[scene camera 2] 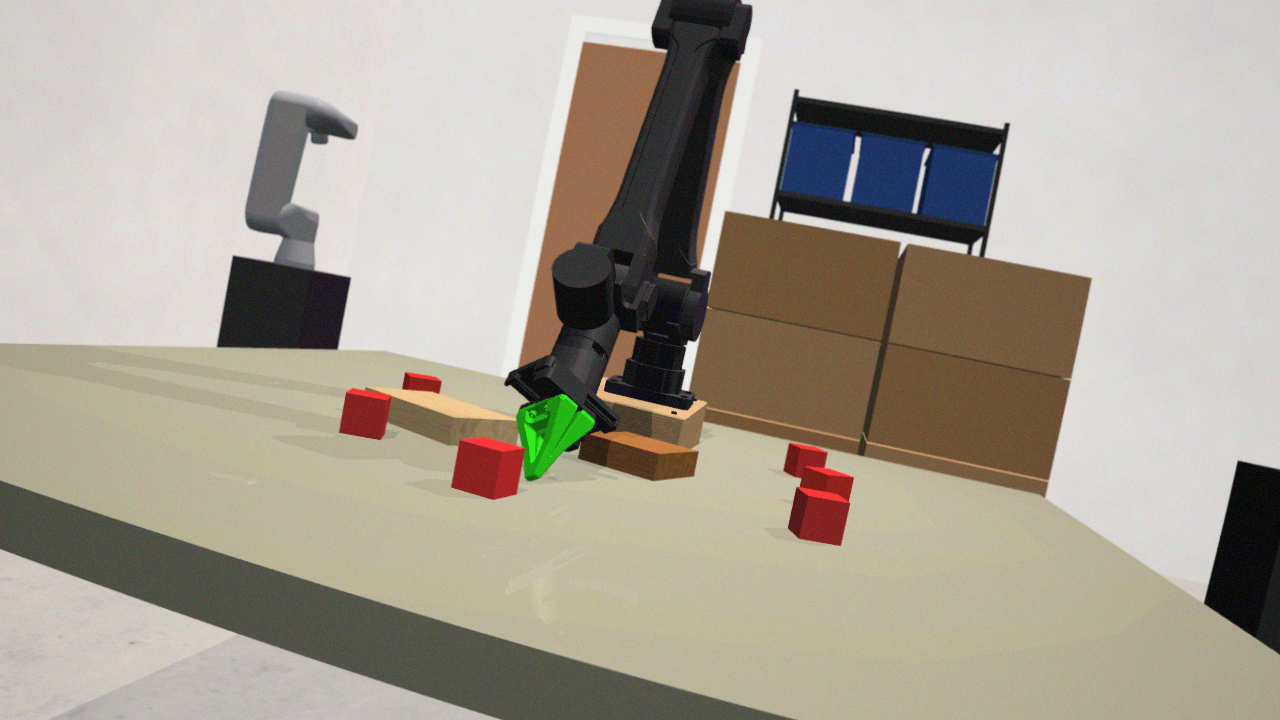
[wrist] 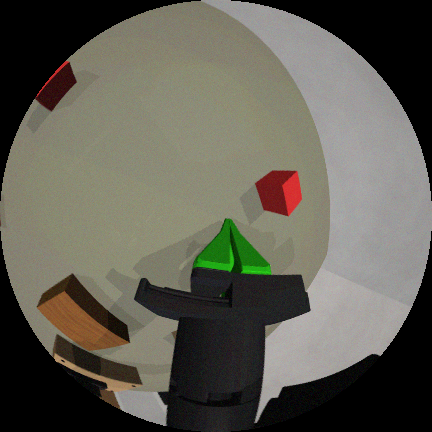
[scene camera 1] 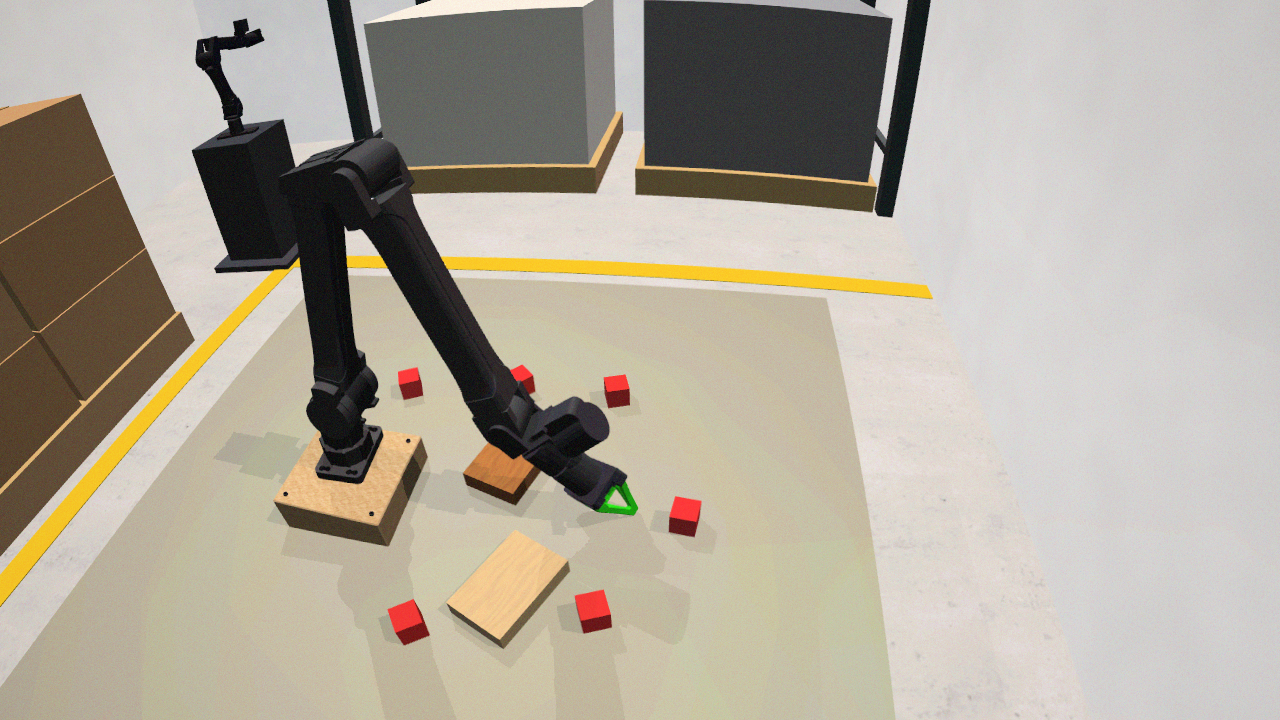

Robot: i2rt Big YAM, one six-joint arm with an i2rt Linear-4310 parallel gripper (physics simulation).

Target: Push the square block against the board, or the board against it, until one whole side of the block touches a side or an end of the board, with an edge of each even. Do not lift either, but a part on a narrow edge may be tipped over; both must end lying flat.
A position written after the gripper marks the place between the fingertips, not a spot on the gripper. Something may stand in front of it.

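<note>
There's a board [scene camera 1: 507, 589] resting on the table, and you'd find the board [scene camera 2: 446, 420] from the other scene camera too. A square block [scene camera 2: 648, 458] rests on the table as well; that block is also visible in the wrist view [wrist: 67, 304] and in scene camera 1 [scene camera 1: 493, 472]. As for the gripper [scene camera 2: 531, 478], it can be seen in the wrist view [wrist: 226, 222] and in scene camera 1 [scene camera 1: 635, 511] too.
</note>
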